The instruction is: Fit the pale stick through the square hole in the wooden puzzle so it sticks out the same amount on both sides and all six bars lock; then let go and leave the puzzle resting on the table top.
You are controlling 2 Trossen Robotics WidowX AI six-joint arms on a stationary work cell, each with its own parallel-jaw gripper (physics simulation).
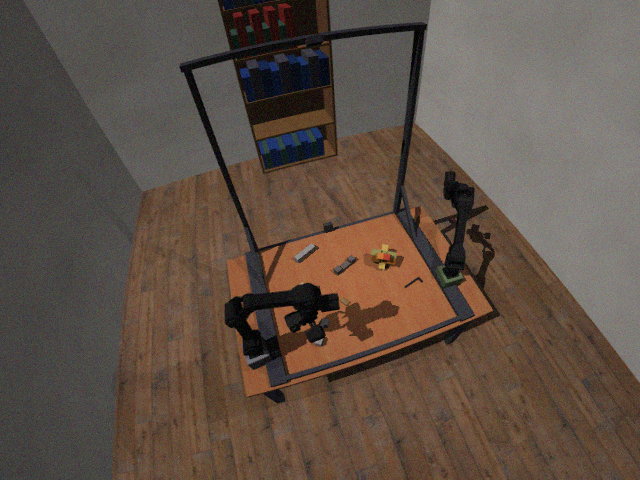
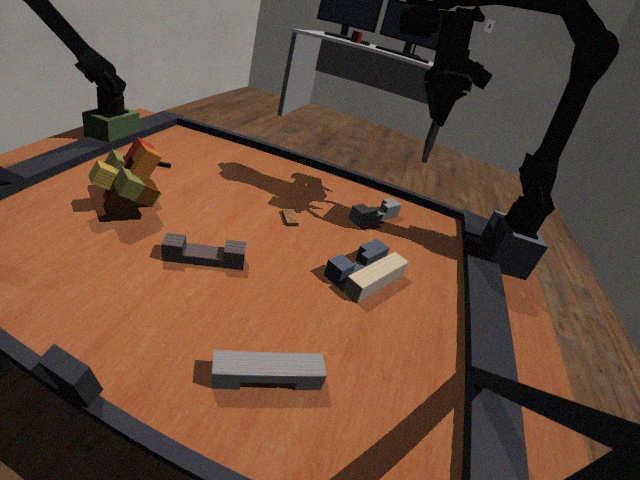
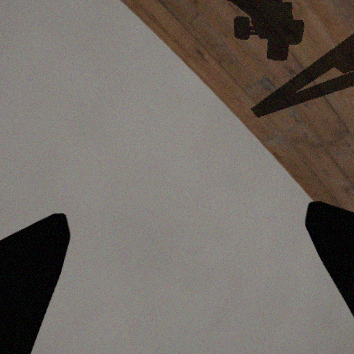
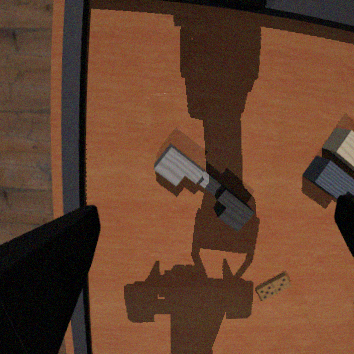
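Seen in the pictures: left gripper, between the fingertips: [image 3: 189, 219]; right gripper, between the fingertips: [image 1: 307, 324] [image 2: 436, 122] [image 4: 217, 212]; left arm's base, origin of its link: [image 1: 450, 272] [image 2: 110, 112]; right arm's base, origin of its link: [image 1: 254, 349] [image 2: 520, 227].
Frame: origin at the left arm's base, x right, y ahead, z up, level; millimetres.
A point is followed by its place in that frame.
The pale cream stick [image 2: 379, 274] @[x 124, y 741, z -40 mm] [image 4: 347, 148] @[x 59, y 757, z -40 mm] lies at the right, close alongside a blue-grey notched bar [image 2: 339, 268] @[x 150, y 681, z -40 mm] [image 4: 327, 176] @[x 42, y 719, z -40 mm]. A puzzle cluster of yellow, green, orange and red bars [image 2: 129, 183] [image 1: 384, 256] sits tilted on a dark stand [image 2: 119, 209] @[x 234, y 302, z -52 mm]; its square hole cannot be made out. My right gripper [image 4: 217, 212] @[x -141, y 733, z 159 mm] [image 2: 424, 161] is open and empty, high above the table and a grey two-tone notched bar [image 4: 187, 172] @[x -127, y 701, z -40 mm] [image 2: 364, 214] @[x -46, y 667, z -43 mm]. My left gripper [image 3: 189, 219] @[x 431, y -336, z 36 mm] is open and empty, facing the wall, away from the table and puzzle.
A brown-grey notched bar [image 2: 203, 253] @[x 232, y 488, z -56 mm] [image 1: 345, 264] @[x 229, y 481, z -56 mm] and a light grey bar [image 2: 268, 364] @[x 361, y 672, z -40 mm] [image 1: 305, 253] @[x 346, y 671, z -41 mm] lie on the table. A domino [image 2: 290, 217] @[x 36, y 544, z -63 mm] [image 4: 273, 286] @[x 28, y 544, z -63 mm] lies near the right arm's shadow. A black bent tool [image 1: 413, 282] @[x 33, y 177, z -66 mm] lies near the left arm's base. A dark frame [image 1: 217, 149] @[x 438, y 928, z 629 mm] rises around the table.
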